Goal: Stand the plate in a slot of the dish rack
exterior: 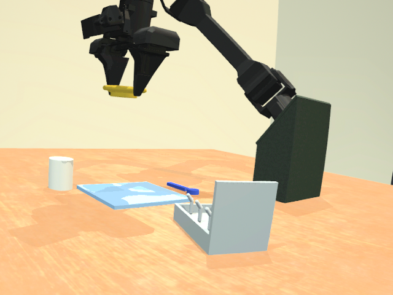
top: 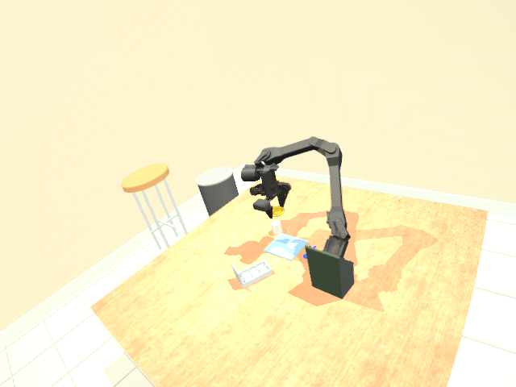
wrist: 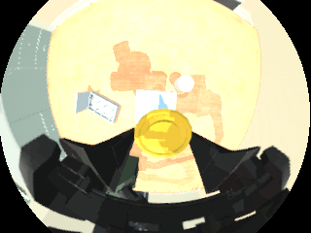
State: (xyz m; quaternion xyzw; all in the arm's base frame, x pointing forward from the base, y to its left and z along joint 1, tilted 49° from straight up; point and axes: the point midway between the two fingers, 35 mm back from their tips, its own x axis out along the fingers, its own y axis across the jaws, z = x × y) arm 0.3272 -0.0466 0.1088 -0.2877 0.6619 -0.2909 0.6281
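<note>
My gripper tip is now 1 cm past the dish rack, 22 cm to the right of it and 14 cm above it. From my gripper tip the other things lie so: white cup: 8 cm ahead, 6 cm to the right, 14 cm below; yellow plate: 1 cm above; light blue mat: 2 cm behind, 1 cm to the left, 16 cm below.
</note>
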